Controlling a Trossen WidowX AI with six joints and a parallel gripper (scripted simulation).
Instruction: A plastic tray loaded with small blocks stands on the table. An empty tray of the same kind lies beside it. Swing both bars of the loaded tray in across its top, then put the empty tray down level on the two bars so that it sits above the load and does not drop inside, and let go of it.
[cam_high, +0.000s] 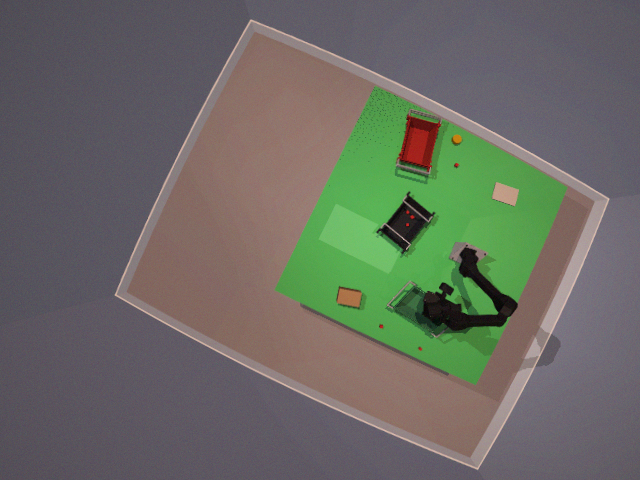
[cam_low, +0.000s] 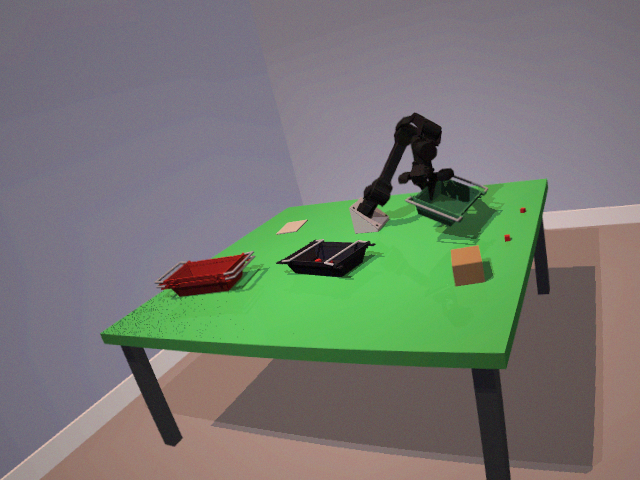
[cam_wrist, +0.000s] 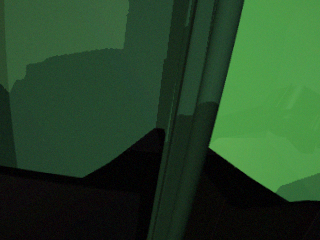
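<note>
Right now the green tray is 2 cm ahead of my gripper tip and 7 cm to the left of it. Also, from my gripper tip: brown box: 39 cm ahead, 14 cm to the left, 9 cm below; tan flat plate: 31 cm behind, 68 cm to the right, 12 cm below.
</note>
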